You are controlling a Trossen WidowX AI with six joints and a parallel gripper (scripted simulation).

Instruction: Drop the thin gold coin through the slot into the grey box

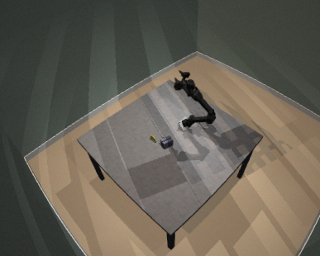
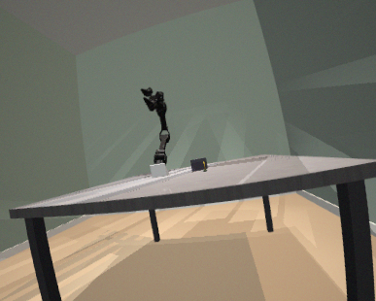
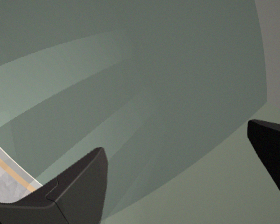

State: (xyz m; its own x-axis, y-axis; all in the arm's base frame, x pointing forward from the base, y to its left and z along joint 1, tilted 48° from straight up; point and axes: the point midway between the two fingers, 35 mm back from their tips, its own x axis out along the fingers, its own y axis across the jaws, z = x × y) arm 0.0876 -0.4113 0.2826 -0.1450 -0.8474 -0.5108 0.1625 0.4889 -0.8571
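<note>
Now: gripper tip 32 cm short of the gold coin, 3 cm to the right of it and 53 cm above it.
</note>
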